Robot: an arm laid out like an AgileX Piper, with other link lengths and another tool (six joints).
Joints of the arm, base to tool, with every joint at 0 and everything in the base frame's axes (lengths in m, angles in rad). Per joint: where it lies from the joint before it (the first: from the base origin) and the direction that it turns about. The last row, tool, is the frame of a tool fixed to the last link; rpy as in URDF.
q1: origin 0 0 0.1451 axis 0 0 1
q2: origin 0 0 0 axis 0 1 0
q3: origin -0.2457 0 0.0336 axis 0 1 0
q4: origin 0.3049 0 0.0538 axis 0.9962 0 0.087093
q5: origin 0 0 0 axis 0 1 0
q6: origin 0.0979 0 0.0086 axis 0.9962 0 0.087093
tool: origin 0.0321 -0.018 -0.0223 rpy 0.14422 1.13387 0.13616
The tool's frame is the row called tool.
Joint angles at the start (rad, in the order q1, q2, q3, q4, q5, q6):
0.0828, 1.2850, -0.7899, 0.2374, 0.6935, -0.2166
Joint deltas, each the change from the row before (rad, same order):
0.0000, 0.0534, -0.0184, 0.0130, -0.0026, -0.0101
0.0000, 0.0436, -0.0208, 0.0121, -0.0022, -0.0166
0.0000, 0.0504, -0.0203, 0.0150, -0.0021, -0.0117
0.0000, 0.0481, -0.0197, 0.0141, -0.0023, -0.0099
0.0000, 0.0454, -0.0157, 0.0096, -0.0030, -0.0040
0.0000, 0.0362, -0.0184, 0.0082, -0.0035, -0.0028
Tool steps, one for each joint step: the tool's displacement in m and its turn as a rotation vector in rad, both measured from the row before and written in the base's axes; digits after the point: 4 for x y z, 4 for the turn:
0.0055, 0.0015, -0.0097, 0.0045, 0.0314, 0.0030
0.0059, 0.0012, -0.0064, 0.0021, 0.0182, 0.0090
0.0054, 0.0016, -0.0090, 0.0061, 0.0267, 0.0031
0.0051, 0.0015, -0.0089, 0.0062, 0.0250, 0.0015
0.0038, 0.0011, -0.0096, 0.0042, 0.0265, -0.0020
0.0045, 0.0010, -0.0061, 0.0043, 0.0143, -0.0027

